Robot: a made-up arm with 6 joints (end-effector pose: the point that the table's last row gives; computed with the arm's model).
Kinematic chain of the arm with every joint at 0, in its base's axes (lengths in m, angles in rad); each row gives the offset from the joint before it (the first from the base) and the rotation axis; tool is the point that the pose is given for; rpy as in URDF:
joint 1: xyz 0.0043 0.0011 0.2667 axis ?
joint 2: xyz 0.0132 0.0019 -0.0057 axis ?
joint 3: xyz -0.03 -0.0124 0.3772 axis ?
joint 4: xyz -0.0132 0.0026 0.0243 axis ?
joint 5: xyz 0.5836 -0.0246 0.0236 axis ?
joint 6: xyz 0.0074 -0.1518 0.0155 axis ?
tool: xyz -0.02 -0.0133 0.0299 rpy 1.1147 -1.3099 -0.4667
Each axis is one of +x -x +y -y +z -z.
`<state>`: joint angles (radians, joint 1 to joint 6).
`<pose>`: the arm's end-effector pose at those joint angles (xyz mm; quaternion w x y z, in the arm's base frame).
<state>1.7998 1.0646 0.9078 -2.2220 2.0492 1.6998</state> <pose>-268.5 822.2 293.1 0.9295 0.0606 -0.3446 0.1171</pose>
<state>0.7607 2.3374 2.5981 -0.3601 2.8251 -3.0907</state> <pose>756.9 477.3 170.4 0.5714 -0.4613 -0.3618 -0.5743</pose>
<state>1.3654 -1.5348 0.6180 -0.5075 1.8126 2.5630</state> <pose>12.6 -664.4 746.1 0.4253 0.2321 -0.5869 -0.6487</pose>
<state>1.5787 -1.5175 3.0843 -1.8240 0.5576 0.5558</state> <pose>29.5 -578.4 -262.7 0.9736 0.1552 -0.1078 0.1283</pose>
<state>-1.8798 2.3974 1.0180 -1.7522 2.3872 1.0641</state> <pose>-44.3 -267.7 -561.3 0.1445 -0.6524 0.3984 -0.6283</pose>
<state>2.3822 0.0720 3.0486 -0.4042 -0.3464 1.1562</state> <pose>529.6 -255.6 710.1 0.2283 -0.6433 0.6934 0.2307</pose>
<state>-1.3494 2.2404 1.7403 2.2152 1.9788 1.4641</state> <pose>275.1 -835.2 -85.9 0.2112 -0.3927 -0.2158 0.8687</pose>
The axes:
joint 1: +z
joint 2: +y
joint 3: -y
joint 4: -x
joint 5: -y
joint 6: -x

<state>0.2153 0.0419 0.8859 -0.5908 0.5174 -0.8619</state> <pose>444.8 -109.5 1008.8 0.1339 -0.7444 0.6468 -0.0979</pose>
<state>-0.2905 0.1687 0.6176 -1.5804 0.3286 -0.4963</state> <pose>578.8 -232.3 714.4 0.1176 -0.6860 0.6643 0.2725</pose>
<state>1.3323 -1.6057 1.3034 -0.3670 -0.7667 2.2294</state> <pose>-60.0 -925.9 340.8 0.0653 -0.2286 -0.9710 -0.0262</pose>
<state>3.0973 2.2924 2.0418 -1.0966 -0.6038 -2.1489</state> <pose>-807.5 152.3 -237.4 0.8328 0.0050 0.5318 -0.1539</pose>
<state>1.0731 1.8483 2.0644 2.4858 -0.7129 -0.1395</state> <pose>290.5 915.5 402.0 0.4048 -0.5460 -0.5342 0.5026</pose>
